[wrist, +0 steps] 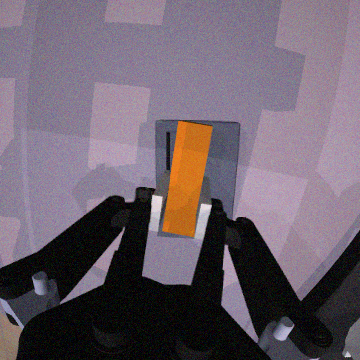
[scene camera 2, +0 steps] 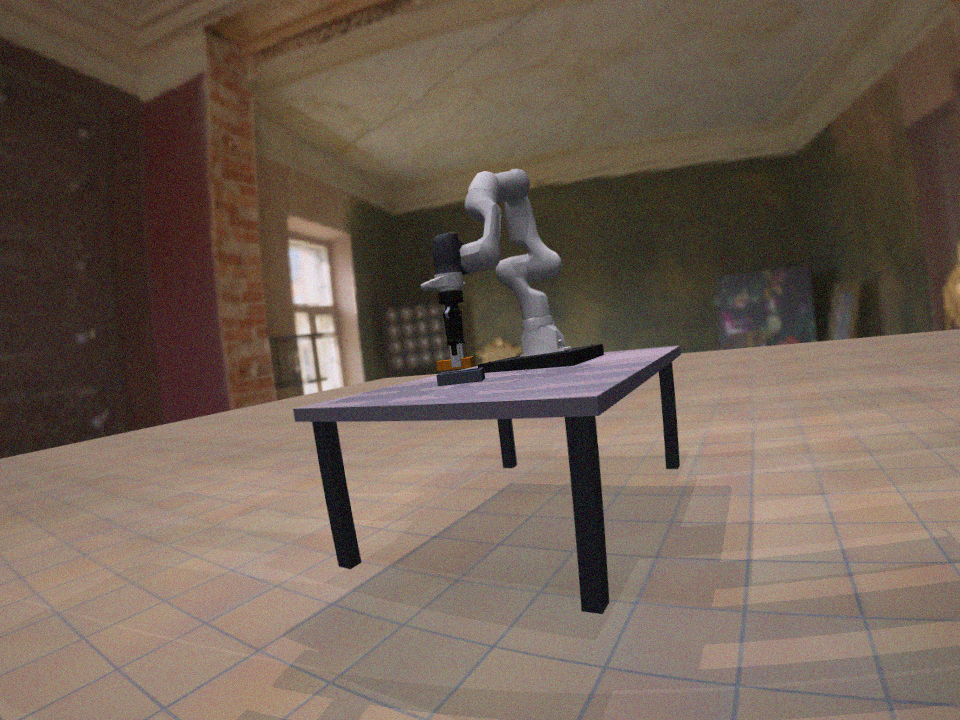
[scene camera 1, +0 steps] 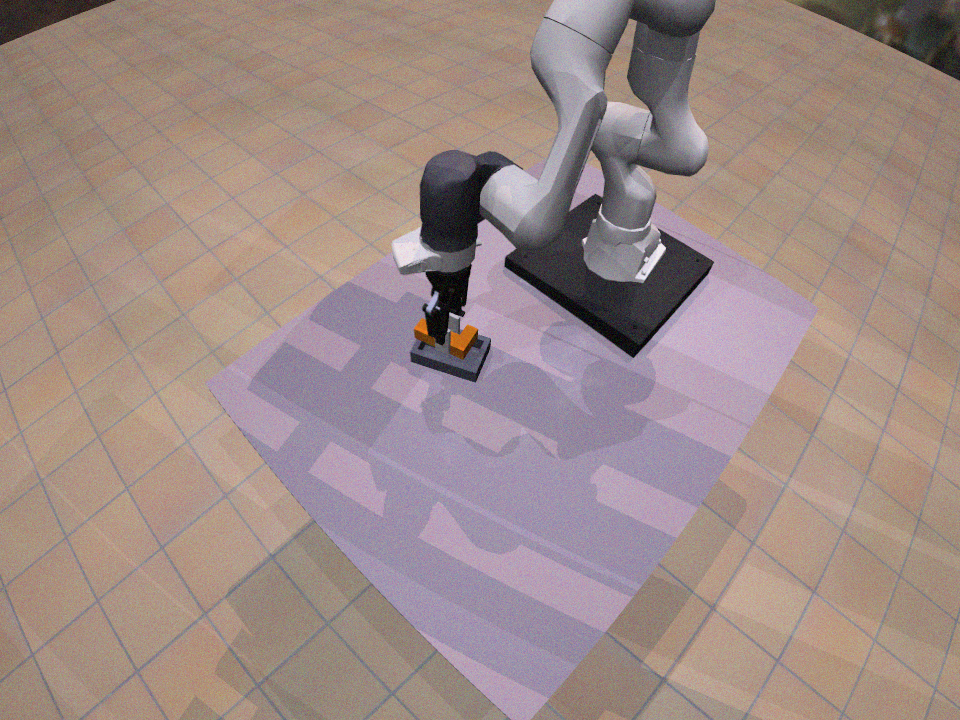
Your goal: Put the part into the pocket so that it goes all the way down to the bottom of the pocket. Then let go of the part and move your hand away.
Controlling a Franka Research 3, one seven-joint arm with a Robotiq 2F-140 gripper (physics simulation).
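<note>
The orange part (scene camera 1: 463,341) (scene camera 2: 467,361) (wrist: 191,170) is held over the grey block with the pocket (scene camera 1: 442,361) (scene camera 2: 459,377) (wrist: 227,150). In both scene views the part stands up above the block's rim; whether it touches the block is hidden. In the wrist view its long sides are turned a little from the block's sides, and a narrow dark slot of the pocket shows left of it. My gripper (scene camera 1: 445,331) (scene camera 2: 455,354) (wrist: 184,186) points down and is shut on the part's middle. The pocket's bottom and the part's underside are hidden.
The block stands on the purple table (scene camera 1: 542,496) (scene camera 2: 465,409). The arm's black base plate (scene camera 1: 612,298) (scene camera 2: 573,357) lies behind and right of the block in the first scene view.
</note>
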